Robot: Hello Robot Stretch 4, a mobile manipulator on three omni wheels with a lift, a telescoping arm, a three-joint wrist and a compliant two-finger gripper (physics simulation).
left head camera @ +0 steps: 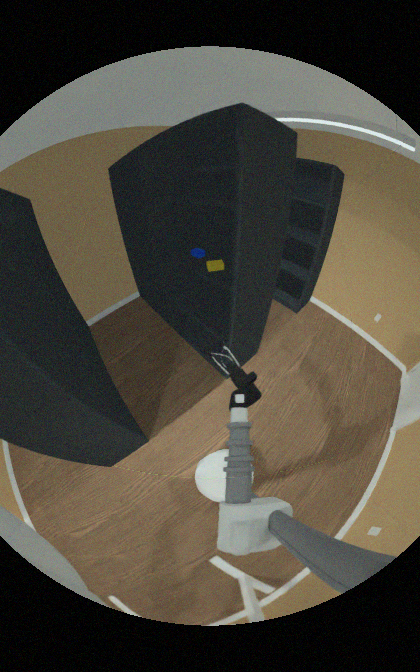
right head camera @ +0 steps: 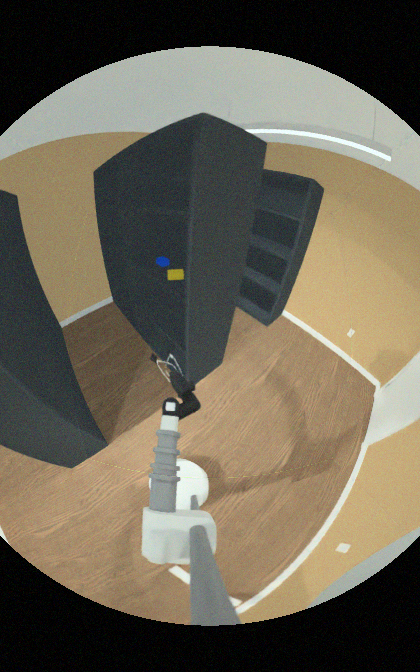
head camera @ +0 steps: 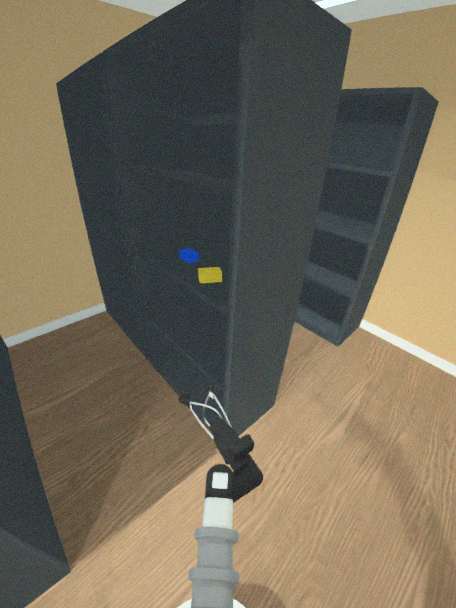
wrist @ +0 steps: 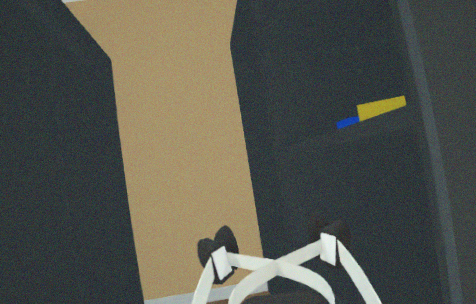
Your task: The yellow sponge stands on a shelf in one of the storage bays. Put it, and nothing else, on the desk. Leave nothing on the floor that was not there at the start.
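Places are measured from the robot's base along level axes (x ahead, y left, z up), in millimetres.
Where they show: gripper, fingertip midpoint: (head camera: 193, 387) (wrist: 272, 237).
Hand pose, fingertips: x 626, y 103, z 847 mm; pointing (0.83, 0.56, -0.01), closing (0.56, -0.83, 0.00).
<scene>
Each offset is from my fingertips to the top centre of the thing.
The yellow sponge @[dx +513, dy +0, dz +161 mm] (head camera: 210, 275) (left head camera: 215, 265) (right head camera: 175, 274) (wrist: 382, 107) is a small block on a shelf inside the tall dark storage unit (head camera: 280, 200) (left head camera: 265, 225) (right head camera: 220, 240), near its right-hand side panel. A blue item @[dx +722, dy +133, dz +161 mm] (head camera: 189, 255) (left head camera: 198, 253) (right head camera: 162, 261) (wrist: 347, 122) lies close to it, to its left. My gripper (head camera: 198, 394) (left head camera: 218, 350) (right head camera: 162, 356) (wrist: 272, 237) is open, with nothing between its fingers. In the head view it shows at the unit's front lower corner, well apart from the sponge. I cannot make out the desk for certain.
A second dark unit (head camera: 25, 450) (left head camera: 50, 300) (right head camera: 35, 325) (wrist: 60, 175) stands at the left, across an aisle. Another shelf unit (head camera: 410, 150) stands behind at the right. White bars (left head camera: 240, 575) show low behind my base. The main unit's front edge (wrist: 425, 100) stands right of the sponge.
</scene>
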